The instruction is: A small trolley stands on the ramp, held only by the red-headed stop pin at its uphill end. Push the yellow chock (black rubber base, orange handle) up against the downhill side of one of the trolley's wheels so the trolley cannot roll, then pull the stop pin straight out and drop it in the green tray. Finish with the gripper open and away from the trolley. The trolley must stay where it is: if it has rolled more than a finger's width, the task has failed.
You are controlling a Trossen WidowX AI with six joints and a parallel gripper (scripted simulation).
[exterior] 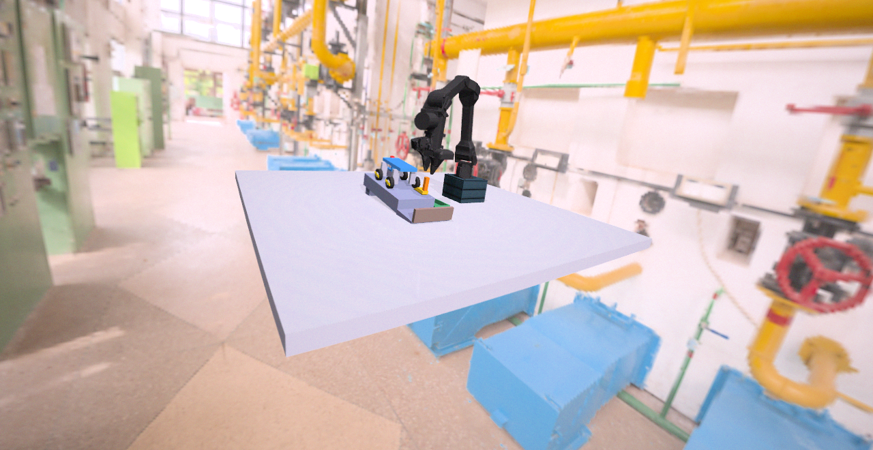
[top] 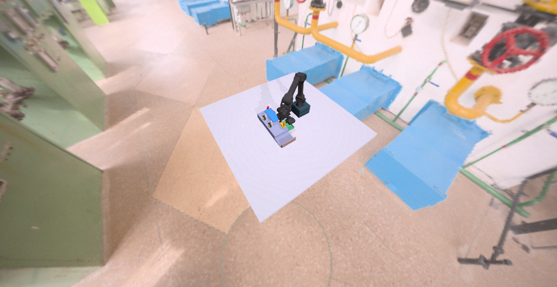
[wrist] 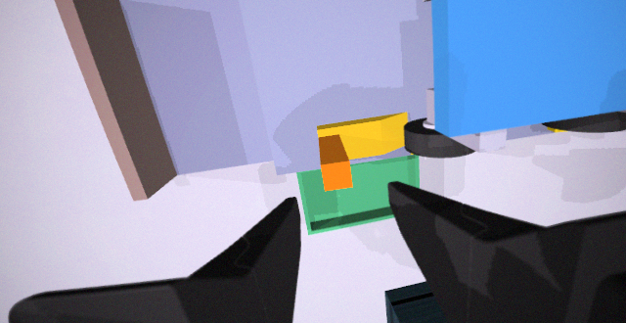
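My gripper tip is now 23 cm to the left of the red-headed stop pin, 3 cm short of it and 1 cm above it. Round my gripper tip: grey ramp (12 cm to the right, 10 cm below, 5 cm ahead); then blue-decked trolley (13 cm to the right, 5 cm ahead, 3 cm below); then yellow chock (6 cm below, 3 cm to the right).
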